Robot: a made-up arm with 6 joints.
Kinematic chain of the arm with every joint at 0, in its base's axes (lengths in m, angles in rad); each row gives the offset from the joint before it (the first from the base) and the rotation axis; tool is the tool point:
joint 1: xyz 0 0 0.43 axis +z
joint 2: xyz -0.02 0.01 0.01 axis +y
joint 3: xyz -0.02 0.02 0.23 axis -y
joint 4: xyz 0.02 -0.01 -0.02 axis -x
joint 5: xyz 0.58 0 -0.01 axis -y
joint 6: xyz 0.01 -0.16 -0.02 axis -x
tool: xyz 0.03 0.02 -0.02
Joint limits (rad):
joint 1: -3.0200..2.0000
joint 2: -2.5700..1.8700
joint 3: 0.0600..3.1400
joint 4: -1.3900..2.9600
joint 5: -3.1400..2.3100
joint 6: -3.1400..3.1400
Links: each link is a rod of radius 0.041 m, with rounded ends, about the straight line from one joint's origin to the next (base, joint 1, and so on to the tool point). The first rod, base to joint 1, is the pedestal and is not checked.
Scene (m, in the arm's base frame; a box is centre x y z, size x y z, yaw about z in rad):
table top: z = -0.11
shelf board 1: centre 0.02 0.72 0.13 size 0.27 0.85 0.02 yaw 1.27
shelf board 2: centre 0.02 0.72 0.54 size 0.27 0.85 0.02 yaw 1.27
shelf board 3: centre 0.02 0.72 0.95 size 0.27 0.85 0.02 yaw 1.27
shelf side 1: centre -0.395 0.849 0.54 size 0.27 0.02 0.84 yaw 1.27
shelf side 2: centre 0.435 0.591 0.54 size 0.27 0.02 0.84 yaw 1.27
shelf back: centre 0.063 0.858 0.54 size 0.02 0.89 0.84 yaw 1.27
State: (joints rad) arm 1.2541 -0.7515 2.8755 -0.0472 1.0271 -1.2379
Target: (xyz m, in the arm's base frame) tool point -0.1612 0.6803 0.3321
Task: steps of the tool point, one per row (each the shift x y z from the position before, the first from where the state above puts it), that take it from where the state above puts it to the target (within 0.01 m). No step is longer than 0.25 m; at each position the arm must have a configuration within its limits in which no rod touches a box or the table.
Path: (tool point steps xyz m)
1: -0.1955 0.0662 0.0031
2: -0.1690 0.1161 0.0028
3: -0.1302 0.1564 0.0029
4: -0.0822 0.1847 0.0025
5: -0.0288 0.1984 0.0026
6: 0.0260 0.1973 0.0025
7: 0.0781 0.1814 0.0023
8: 0.1235 0.1521 0.0022
9: 0.1588 0.1118 0.0021
10: 0.1818 0.0638 0.0020

